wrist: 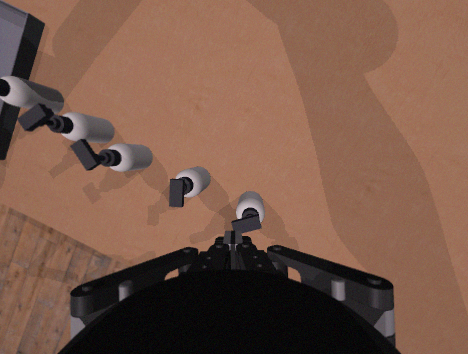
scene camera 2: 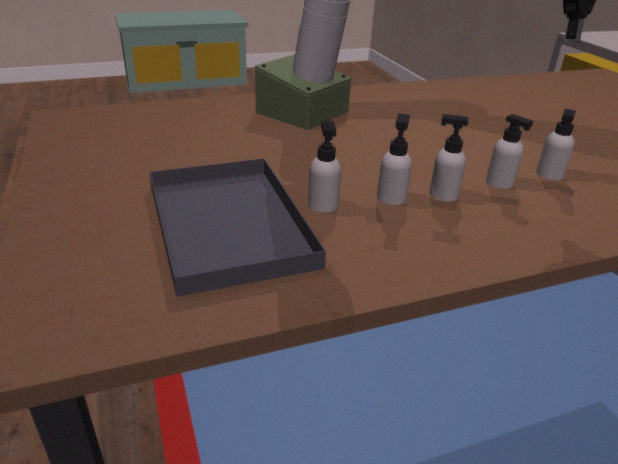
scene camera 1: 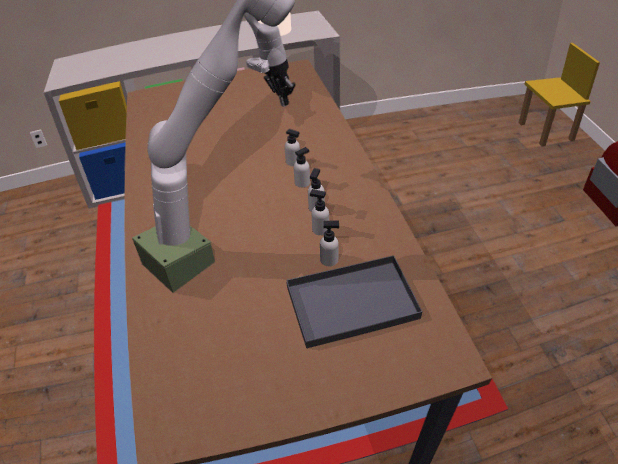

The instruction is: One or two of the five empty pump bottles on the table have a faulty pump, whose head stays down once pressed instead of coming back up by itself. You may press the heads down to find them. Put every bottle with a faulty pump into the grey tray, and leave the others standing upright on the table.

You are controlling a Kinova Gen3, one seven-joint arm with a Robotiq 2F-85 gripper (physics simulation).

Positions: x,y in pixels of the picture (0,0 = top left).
Labels:
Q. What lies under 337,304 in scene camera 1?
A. A grey tray.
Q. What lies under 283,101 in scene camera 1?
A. My gripper.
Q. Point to a grey tray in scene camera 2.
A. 228,224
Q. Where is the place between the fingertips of my gripper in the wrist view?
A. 233,242

